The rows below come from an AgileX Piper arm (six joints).
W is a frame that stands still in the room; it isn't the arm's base.
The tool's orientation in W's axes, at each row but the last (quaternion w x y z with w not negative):
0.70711, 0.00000, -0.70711, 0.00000
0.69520, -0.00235, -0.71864, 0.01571
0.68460, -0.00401, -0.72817, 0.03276
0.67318, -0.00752, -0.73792, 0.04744
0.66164, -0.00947, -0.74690, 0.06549
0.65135, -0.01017, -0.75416, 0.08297
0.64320, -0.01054, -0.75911, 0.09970
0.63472, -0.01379, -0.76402, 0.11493
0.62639, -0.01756, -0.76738, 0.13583
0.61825, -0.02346, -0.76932, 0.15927
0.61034, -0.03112, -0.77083, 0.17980
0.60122, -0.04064, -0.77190, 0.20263
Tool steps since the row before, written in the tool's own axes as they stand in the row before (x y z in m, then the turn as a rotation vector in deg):
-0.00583, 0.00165, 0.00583, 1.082, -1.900, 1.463
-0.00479, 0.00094, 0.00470, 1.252, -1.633, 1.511
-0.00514, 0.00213, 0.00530, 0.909, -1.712, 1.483
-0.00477, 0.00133, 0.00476, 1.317, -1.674, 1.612
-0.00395, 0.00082, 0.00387, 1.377, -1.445, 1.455
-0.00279, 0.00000, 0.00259, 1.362, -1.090, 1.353
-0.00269, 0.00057, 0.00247, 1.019, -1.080, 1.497
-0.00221, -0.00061, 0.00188, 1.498, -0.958, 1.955
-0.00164, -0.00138, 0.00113, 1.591, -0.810, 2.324
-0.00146, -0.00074, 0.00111, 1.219, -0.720, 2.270
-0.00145, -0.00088, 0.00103, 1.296, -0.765, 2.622
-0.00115, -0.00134, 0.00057, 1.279, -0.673, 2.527
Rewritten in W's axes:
-0.00583, 0.00165, -0.00583, -1.463, -1.900, 1.082
-0.00455, 0.00073, -0.00496, -1.522, -1.630, 1.243
-0.00505, 0.00164, -0.00556, -1.469, -1.725, 0.907
-0.00436, 0.00068, -0.00527, -1.638, -1.664, 1.298
-0.00340, 0.00008, -0.00444, -1.506, -1.418, 1.350
-0.00213, -0.00063, -0.00309, -1.436, -1.058, 1.300
-0.00202, -0.00017, -0.00309, -1.519, -1.118, 0.942
-0.00132, -0.00126, -0.00233, -2.073, -0.991, 1.305
-0.00054, -0.00186, -0.00145, -2.471, -0.899, 1.294
-0.00060, -0.00128, -0.00138, -2.346, -0.889, 0.928
-0.00046, -0.00146, -0.00127, -2.693, -0.995, 0.947
0.00002, -0.00173, -0.00067, -2.615, -0.891, 0.917

